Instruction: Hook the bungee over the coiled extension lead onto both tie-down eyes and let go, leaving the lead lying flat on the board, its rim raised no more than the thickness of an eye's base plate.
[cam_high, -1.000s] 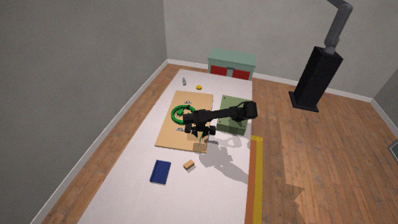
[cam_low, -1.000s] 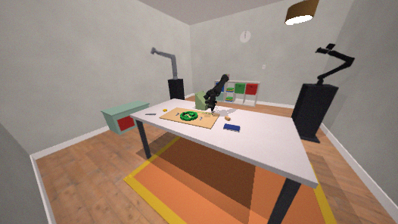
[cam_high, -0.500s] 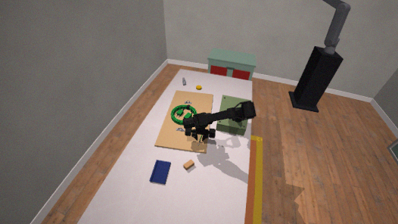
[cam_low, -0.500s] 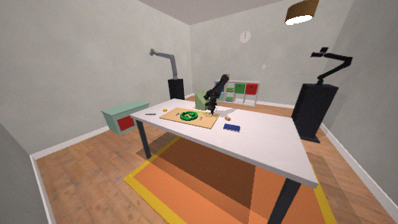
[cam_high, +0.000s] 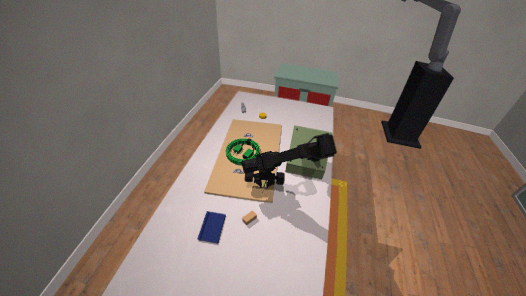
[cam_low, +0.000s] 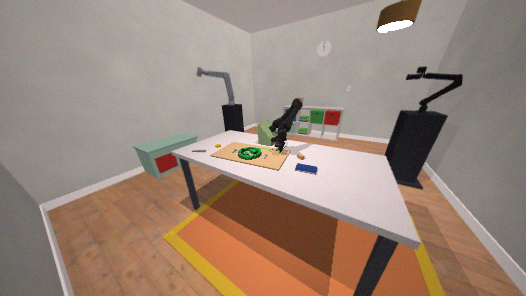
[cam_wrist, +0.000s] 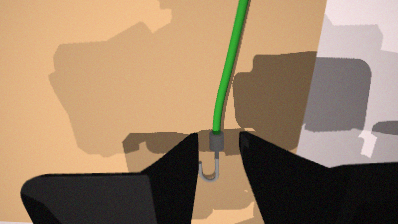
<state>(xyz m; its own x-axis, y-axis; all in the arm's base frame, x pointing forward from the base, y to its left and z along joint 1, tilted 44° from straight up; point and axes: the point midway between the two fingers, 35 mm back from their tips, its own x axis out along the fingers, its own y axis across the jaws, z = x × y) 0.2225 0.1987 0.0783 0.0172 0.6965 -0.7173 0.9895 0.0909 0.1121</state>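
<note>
Now: hand 170 mm short of the green extension lead, 220 mm to the left of it and 20 mm above it. Round my hand: yellow disc 150 mm ahead, 620 mm to the right, 40 mm below; tan block 20 mm ahead, 180 mm to the left, 30 mm below.
</note>
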